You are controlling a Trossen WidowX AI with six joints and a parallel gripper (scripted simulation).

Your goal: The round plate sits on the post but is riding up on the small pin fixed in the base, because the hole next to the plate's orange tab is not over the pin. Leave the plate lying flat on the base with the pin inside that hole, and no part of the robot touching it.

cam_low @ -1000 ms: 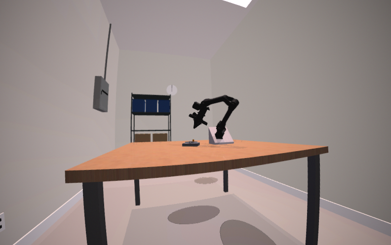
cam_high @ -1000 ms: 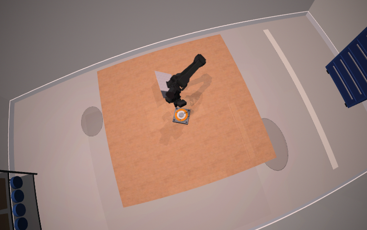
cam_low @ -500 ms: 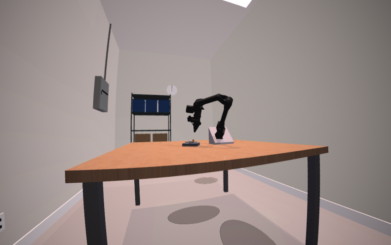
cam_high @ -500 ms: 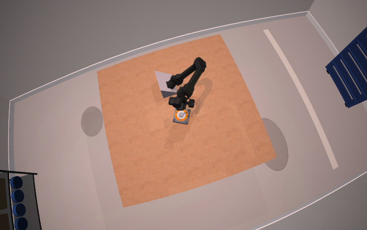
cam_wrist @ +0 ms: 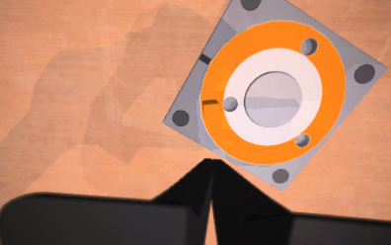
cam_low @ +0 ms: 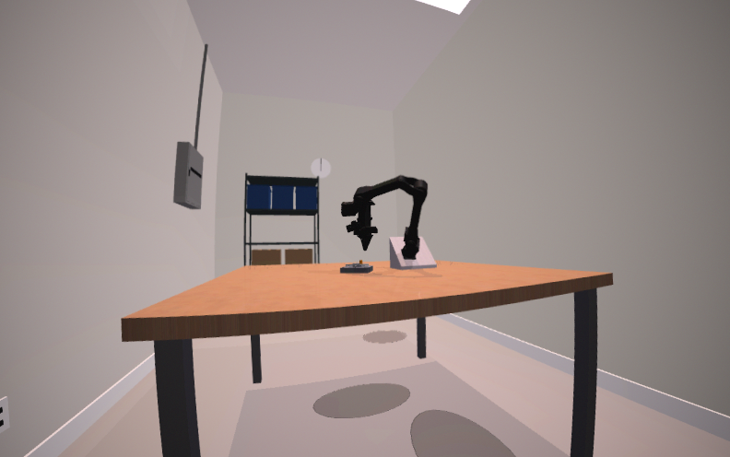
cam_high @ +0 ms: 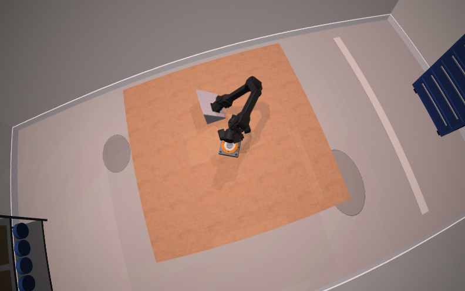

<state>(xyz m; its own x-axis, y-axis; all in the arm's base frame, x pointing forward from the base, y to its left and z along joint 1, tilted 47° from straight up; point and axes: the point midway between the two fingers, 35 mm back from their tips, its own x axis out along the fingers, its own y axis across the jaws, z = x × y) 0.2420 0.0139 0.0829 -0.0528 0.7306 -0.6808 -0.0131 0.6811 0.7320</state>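
Now: gripper tip 6 cm above the round plate, 2 cm to the left of it and 2 cm short of it.
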